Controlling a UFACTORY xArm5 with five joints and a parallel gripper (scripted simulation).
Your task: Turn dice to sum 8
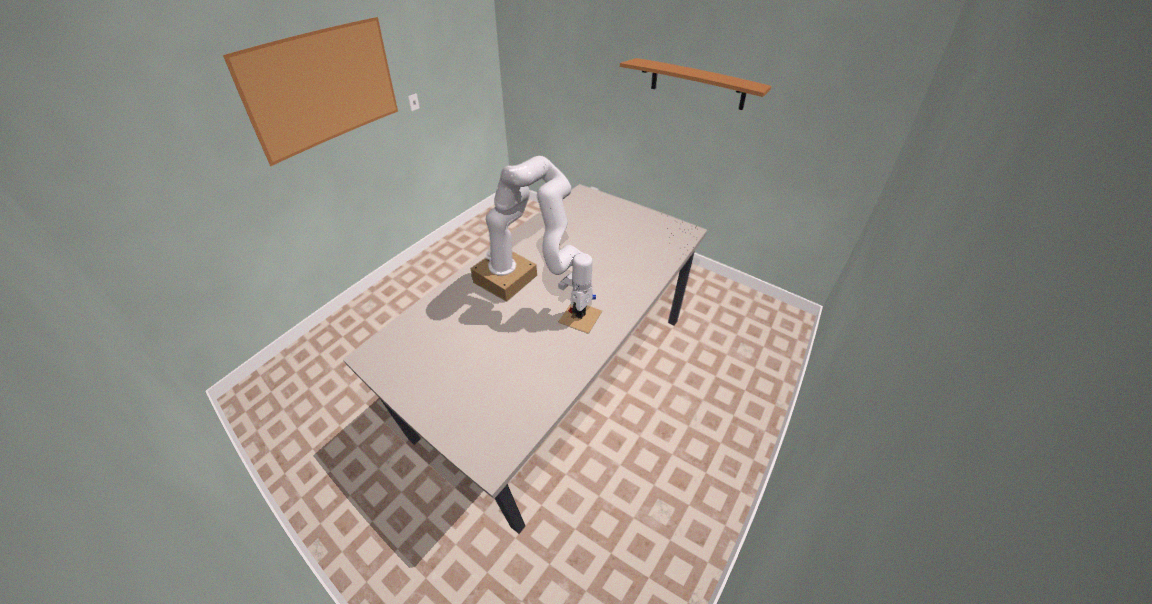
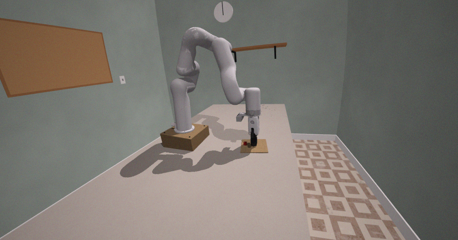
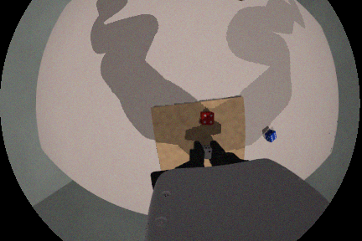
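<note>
Now: hand 10 mm above the white die. The rest, counted from my hand: blue die (130 mm to the left, 20 mm below); tan mat (30 mm below); red die (50 mm behind, 20 mm below).
</note>
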